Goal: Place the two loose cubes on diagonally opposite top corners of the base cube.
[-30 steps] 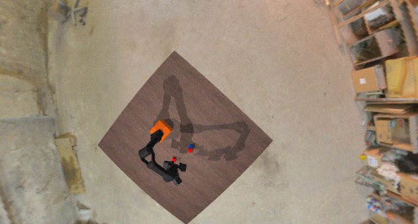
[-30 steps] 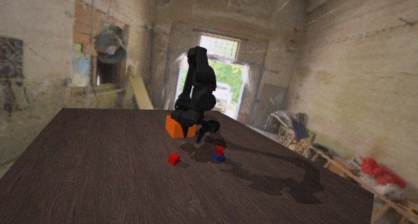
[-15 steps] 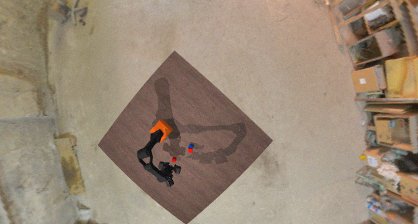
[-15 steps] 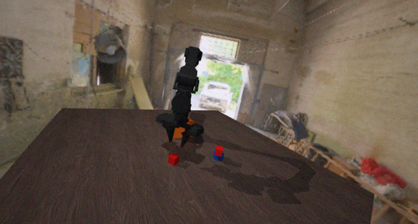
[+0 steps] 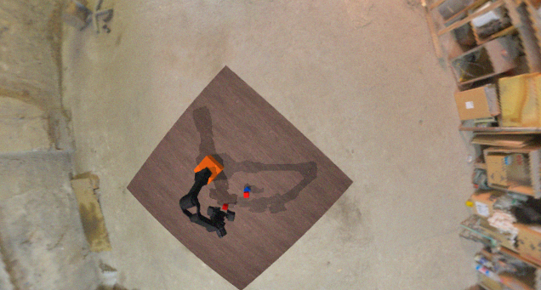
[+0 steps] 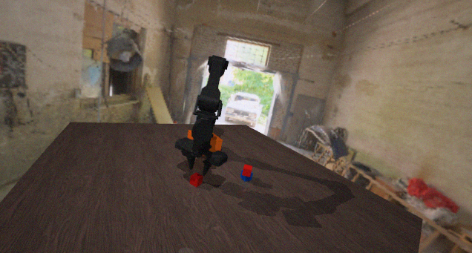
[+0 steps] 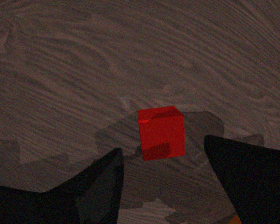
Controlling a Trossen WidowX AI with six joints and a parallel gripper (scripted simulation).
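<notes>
The blue cube is 210 mm to the left of my gripper tip, 30 mm below it and 10 mm ahead of it.
</notes>
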